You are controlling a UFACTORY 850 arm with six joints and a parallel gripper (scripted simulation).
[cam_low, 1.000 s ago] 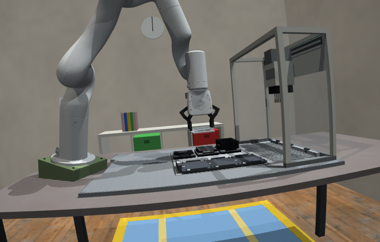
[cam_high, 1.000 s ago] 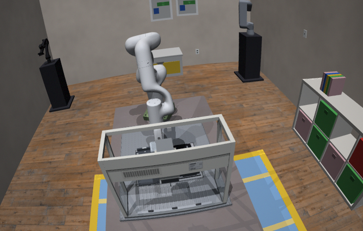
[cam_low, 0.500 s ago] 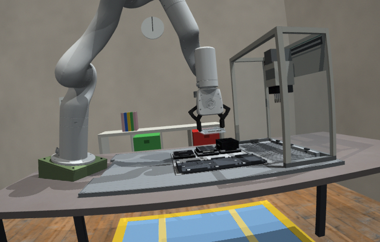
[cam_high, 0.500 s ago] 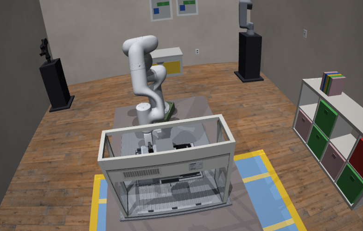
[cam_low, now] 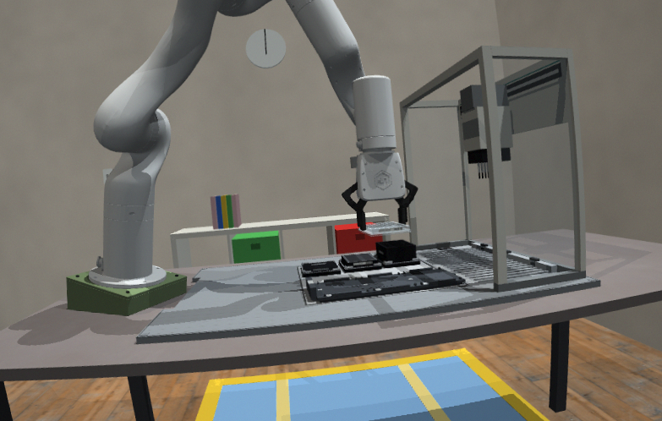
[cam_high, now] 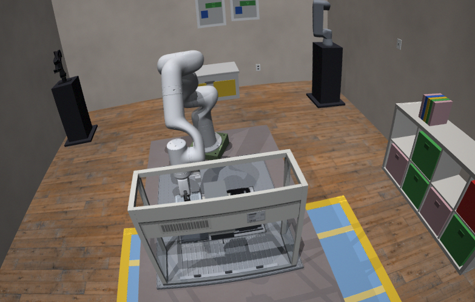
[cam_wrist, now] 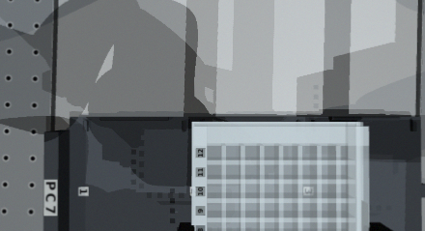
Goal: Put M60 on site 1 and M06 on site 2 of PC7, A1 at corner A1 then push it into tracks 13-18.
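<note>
My hand is 120 mm above the carrier PC7. Also, from my hand: 96-well plate M06 (10 mm below); then nest S2 (260 mm to the left, 140 mm below, 10 mm behind); then nest S1 (250 mm to the left, 140 mm below, 120 mm behind).
</note>
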